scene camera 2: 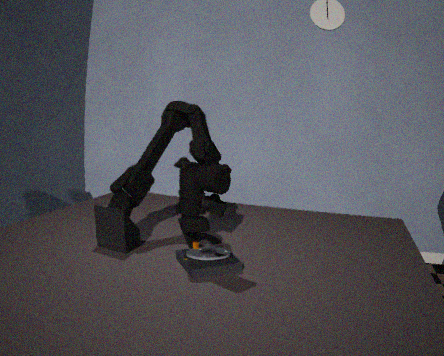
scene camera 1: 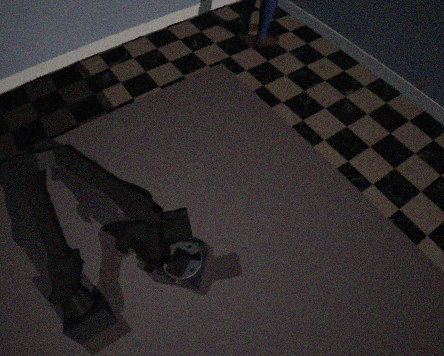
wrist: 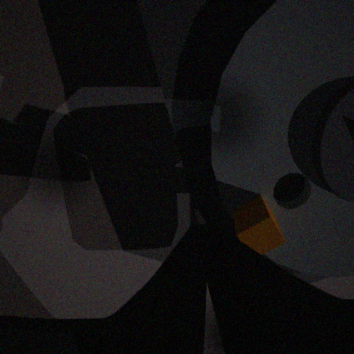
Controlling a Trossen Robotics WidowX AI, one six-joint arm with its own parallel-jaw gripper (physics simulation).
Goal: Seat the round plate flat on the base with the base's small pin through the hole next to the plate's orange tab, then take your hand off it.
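Places are measured from the arm's base along level axes (x right, y ahead, z up), in metres.
Pixels of known places: gripper, fingertip midpoint: [scene camera 2: 191,247] [scene camera 1: 157,264]; arm's base, link origin: [scene camera 2: 115,216] [scene camera 1: 82,312].
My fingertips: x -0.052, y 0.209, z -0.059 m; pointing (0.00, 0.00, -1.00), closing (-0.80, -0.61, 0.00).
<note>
For each thing: its top centre in the pictures, then the offset to it from my fingertips. "spot": a spot on its surface instead. Level surfaces: height alone.
- round pale plate, surface spot: [scene camera 2: 207,257] [scene camera 1: 196,269] spot: dz +0.016, dx +0.068, dy +0.083 m
- dark square base, top centre: [scene camera 2: 208,251] [scene camera 1: 181,259] dz +0.011, dx +0.023, dy +0.061 m
- brown table, surface height: dz -0.027 m
The round pale plate [scene camera 1: 192,270] [scene camera 2: 207,257] [wrist: 260,125] lies over the dark square base [scene camera 1: 202,287] [scene camera 2: 215,271] and looks roughly level; whether it is fully flat is hard to tell. Its orange tab [scene camera 2: 196,245] [wrist: 262,230] stands at the rim on the arm's side. The round hole [wrist: 292,191] next to the tab looks dark; I cannot make out the pin in it. My gripper [scene camera 2: 190,242] [wrist: 202,234] is shut and empty, low beside the tab and the plate's rim. Whether it touches them is unclear. In scene camera 1 the arm hides the fingertips.
The arm's mount [scene camera 1: 90,320] [scene camera 2: 111,230] stands on the brown table [scene camera 1: 300,250] [scene camera 2: 125,305], left of the base in the scene camera 2 view. The arm's shadows fall over the table. Beyond the table is a checkered floor [scene camera 1: 310,102], with a person's leg [scene camera 1: 267,22] at its far side.
</note>
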